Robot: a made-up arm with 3 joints. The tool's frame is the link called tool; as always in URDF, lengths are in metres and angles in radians. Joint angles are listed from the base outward.
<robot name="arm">
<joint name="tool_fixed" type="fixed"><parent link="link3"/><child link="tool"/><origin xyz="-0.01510 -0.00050 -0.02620" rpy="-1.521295 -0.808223 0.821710"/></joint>
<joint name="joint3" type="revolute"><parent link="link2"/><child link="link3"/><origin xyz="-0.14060 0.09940 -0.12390" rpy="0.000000 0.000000 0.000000"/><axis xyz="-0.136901 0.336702 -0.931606"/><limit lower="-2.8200" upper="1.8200"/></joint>
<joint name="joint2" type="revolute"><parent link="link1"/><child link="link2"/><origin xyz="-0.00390 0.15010 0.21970" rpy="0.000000 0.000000 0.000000"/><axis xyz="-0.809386 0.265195 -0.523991"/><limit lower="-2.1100" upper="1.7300"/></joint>
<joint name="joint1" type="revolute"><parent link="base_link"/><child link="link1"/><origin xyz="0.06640 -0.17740 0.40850" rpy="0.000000 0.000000 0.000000"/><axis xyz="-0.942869 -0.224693 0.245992"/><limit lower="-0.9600" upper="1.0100"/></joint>
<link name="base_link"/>
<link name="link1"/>
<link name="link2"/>
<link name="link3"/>
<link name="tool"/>
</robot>
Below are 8 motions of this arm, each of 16 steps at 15 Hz.
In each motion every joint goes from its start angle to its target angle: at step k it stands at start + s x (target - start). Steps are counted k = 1, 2, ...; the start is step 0. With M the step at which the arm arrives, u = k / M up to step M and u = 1 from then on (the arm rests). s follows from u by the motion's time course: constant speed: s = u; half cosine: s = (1 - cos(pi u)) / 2; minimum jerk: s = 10 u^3 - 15 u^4 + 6 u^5.
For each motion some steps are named. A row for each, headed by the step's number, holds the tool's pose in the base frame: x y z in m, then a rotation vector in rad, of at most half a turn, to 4 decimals.
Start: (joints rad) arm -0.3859 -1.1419 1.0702
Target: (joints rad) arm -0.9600 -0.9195 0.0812
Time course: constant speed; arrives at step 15
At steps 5, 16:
5: -0.0691 0.0006 0.6803 0.0671 -0.6020 -0.5590
16: -0.0203 -0.0884 0.7267 0.4263 -0.9719 -0.8983

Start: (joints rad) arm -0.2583 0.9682 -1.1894
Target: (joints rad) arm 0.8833 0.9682 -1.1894
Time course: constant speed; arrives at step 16
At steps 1, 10, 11, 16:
1: -0.0747 0.0041 0.4972 -0.8379 -1.2369 0.8203
10: -0.1067 -0.0079 0.3637 -1.3125 -1.2028 1.3147
11: -0.1088 -0.0144 0.3497 -1.3654 -1.1926 1.3700
16: -0.1139 -0.0607 0.2878 -1.6295 -1.1194 1.6472

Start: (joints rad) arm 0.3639 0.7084 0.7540
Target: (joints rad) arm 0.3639 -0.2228 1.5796
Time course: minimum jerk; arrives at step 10
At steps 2, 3, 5, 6, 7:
2: -0.1119 0.0376 0.3681 -2.3701 -0.3922 -0.4062
3: -0.1118 0.0445 0.3680 -2.3092 -0.3724 -0.4621
5: -0.1142 0.0666 0.3719 -2.1070 -0.2714 -0.5969
6: -0.1171 0.0776 0.3765 -1.9973 -0.1972 -0.6402
7: -0.1204 0.0860 0.3817 -1.9065 -0.1263 -0.6604

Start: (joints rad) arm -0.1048 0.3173 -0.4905
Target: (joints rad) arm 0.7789 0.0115 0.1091
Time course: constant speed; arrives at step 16
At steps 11, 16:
11: -0.1207 0.0440 0.3413 -1.4534 -1.3306 0.4280
16: -0.1324 0.0115 0.2753 -1.6798 -1.3583 0.4673

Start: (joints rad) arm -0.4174 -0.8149 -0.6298
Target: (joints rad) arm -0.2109 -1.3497 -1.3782
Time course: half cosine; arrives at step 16
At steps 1, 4, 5, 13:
1: -0.0624 0.0415 0.6245 0.3815 -1.8293 -0.3983
4: -0.0658 0.0457 0.6218 0.4997 -1.9465 -0.3920
5: -0.0678 0.0479 0.6203 0.5669 -2.0097 -0.3890
13: -0.0898 0.0642 0.6068 1.2414 -2.5209 -0.3896

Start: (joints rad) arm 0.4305 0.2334 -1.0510
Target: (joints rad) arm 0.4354 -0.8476 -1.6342
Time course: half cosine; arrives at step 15
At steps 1, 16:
1: -0.1029 0.0402 0.3586 -0.7083 -1.7188 1.0778
16: -0.1279 0.0978 0.3892 1.0330 -2.3892 0.9224

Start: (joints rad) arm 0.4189 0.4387 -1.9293
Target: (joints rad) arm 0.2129 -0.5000 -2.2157
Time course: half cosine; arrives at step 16
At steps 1, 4, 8, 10, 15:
1: -0.0901 0.0328 0.3589 0.0167 -1.7492 1.6221
4: -0.0893 0.0449 0.3658 0.1973 -1.8612 1.5789
8: -0.0902 0.0743 0.3910 0.6611 -2.1413 1.4292
10: -0.0923 0.0876 0.4088 0.9095 -2.2875 1.3243
15: -0.0974 0.1031 0.4414 1.2918 -2.5084 1.1232

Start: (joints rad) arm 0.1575 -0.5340 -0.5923
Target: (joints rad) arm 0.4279 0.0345 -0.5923
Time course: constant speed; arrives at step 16
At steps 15, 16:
15: -0.1117 0.0553 0.3662 -0.8805 -1.6415 0.7004
16: -0.1119 0.0519 0.3613 -0.9283 -1.6265 0.7233

